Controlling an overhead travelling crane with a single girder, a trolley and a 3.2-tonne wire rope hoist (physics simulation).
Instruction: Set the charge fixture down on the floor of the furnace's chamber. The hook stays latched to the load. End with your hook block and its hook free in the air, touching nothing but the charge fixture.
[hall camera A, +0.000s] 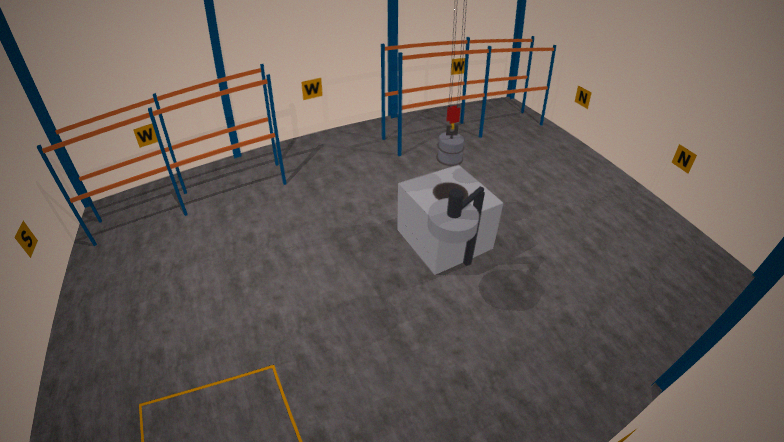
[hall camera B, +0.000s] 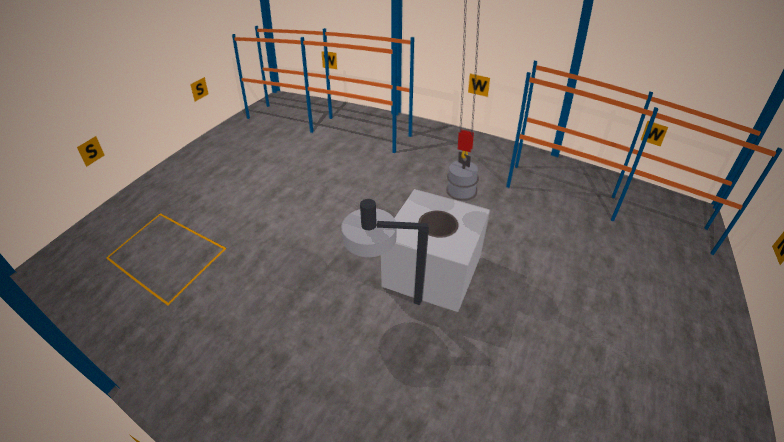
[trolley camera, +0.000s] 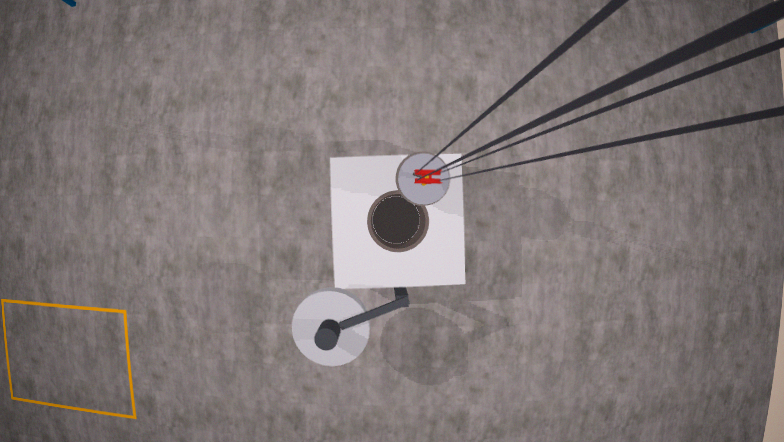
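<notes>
The charge fixture (hall camera A: 450, 149) (hall camera B: 462, 181) (trolley camera: 422, 196), a grey ribbed drum, hangs upright in the air. My hook (hall camera A: 452, 126) (hall camera B: 464, 155) (trolley camera: 427, 176) is latched to its top fitting, under the red hook block (hall camera A: 453, 114) (hall camera B: 465, 140). The furnace (hall camera A: 415, 216) (hall camera B: 445, 277) (trolley camera: 351, 252) is a white block with a round, dark chamber mouth (hall camera A: 443, 190) (hall camera B: 438, 224) (trolley camera: 396, 220) in its top. In the trolley view the fixture overlaps the furnace's upper right top and the edge of the mouth, off its centre. The chamber's floor is hard to make out.
The round furnace lid (hall camera A: 451, 233) (hall camera B: 366, 242) (trolley camera: 307, 323) is swung aside on a dark arm and post (hall camera B: 420, 269) beside the furnace. Blue and orange racks (hall camera A: 399, 109) (hall camera B: 394, 129) stand along the W wall. A yellow rectangle (hall camera A: 205, 385) (hall camera B: 193, 231) (trolley camera: 63, 305) marks the floor.
</notes>
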